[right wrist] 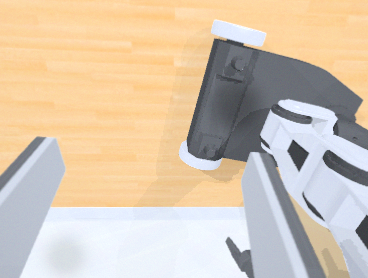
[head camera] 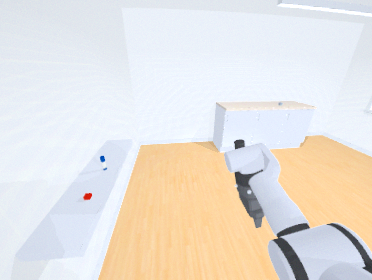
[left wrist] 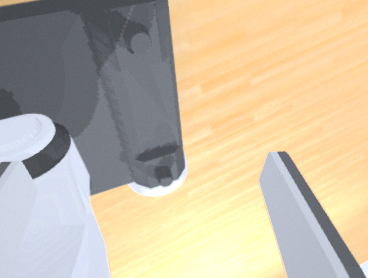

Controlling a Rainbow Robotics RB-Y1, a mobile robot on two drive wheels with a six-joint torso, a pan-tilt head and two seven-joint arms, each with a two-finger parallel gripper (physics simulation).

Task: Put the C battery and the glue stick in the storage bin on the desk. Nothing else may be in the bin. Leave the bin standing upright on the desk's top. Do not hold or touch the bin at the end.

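Frame: origin at the robot's base, x ahead, y left, z up, level; metres.
Where they show: left gripper, fingertip midpoint: (right wrist: 242, 238) (left wrist: 150, 170); right gripper, fingertip midpoint: (right wrist: 154, 160) (head camera: 252, 216).
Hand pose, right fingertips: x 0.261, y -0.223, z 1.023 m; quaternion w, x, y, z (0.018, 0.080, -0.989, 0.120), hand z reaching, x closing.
Note:
Each offset is from my right fingertips to the top centre of the thing. Level surfaces: height alone.
A small blue and white cylinder @(0.468 m ahead, 0.885 m left, 0.067 m down) (head camera: 103, 163), which looks like the glue stick, is on a long white shelf @(0.173 m down) (head camera: 65, 206) at the left of the head view. The C battery and the storage bin cannot be made out. My right gripper (head camera: 258, 223) (right wrist: 154, 160) is open and empty, held over the floor and well to the right of the shelf in the head view. My left gripper (left wrist: 150, 170) is open, its fingers wide apart with nothing between them; it does not show in the head view.
A red block @(0.192 m ahead, 0.831 m left, 0.149 m down) (head camera: 87, 196) lies on the same shelf, nearer than the cylinder. A white cabinet (head camera: 237, 130) with a wooden top stands by the far wall, with a tiny bluish-grey thing (head camera: 280, 104) on it, too small to identify. My dark wheeled base (left wrist: 145, 100) (right wrist: 280, 80) shows below the grippers.

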